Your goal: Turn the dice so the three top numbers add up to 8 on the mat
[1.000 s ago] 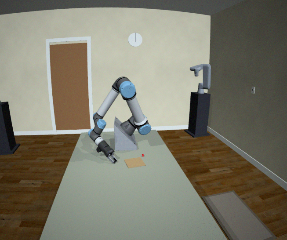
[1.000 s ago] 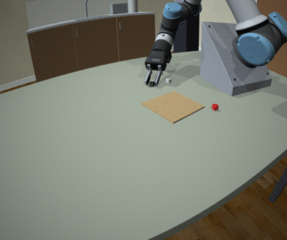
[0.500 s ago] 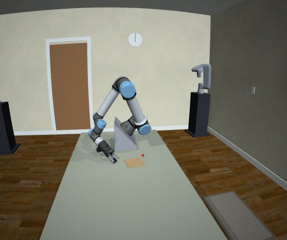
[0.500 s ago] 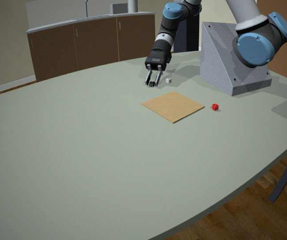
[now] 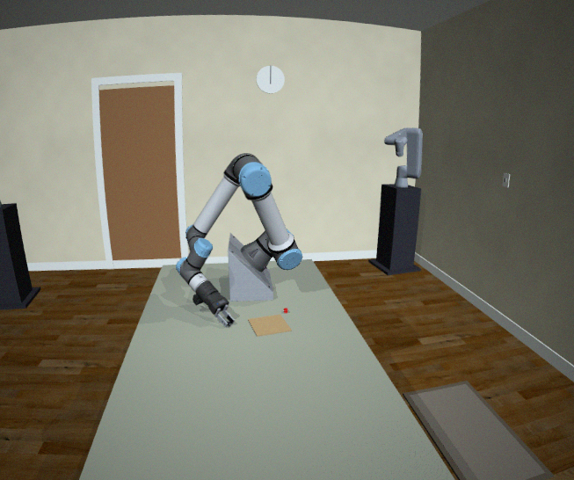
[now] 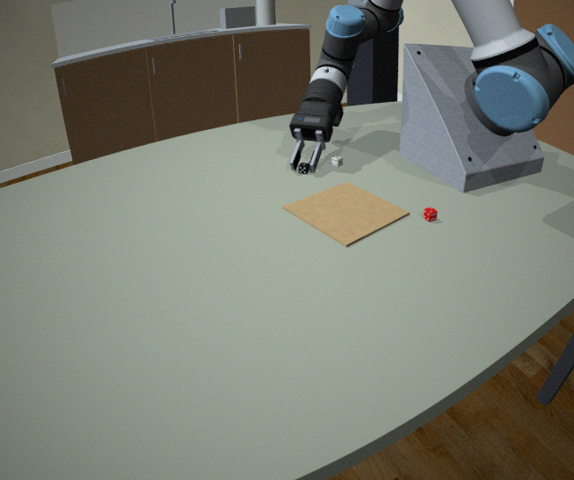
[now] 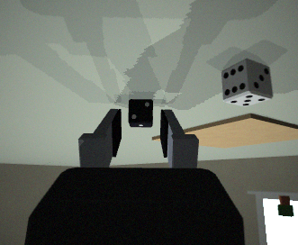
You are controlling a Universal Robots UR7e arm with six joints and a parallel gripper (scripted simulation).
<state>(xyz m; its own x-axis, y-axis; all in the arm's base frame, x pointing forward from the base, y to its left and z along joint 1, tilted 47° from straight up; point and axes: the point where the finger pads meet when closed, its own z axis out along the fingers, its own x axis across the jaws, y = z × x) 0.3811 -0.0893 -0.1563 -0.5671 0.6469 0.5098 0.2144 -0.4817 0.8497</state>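
The white die is 70 mm behind my hand, 10 mm to the left of it and 10 mm below it. The rest, counted from my hand: tan mat: 40 mm ahead, 160 mm to the left, 20 mm below; then red die: 50 mm behind, 260 mm to the left, 10 mm below.
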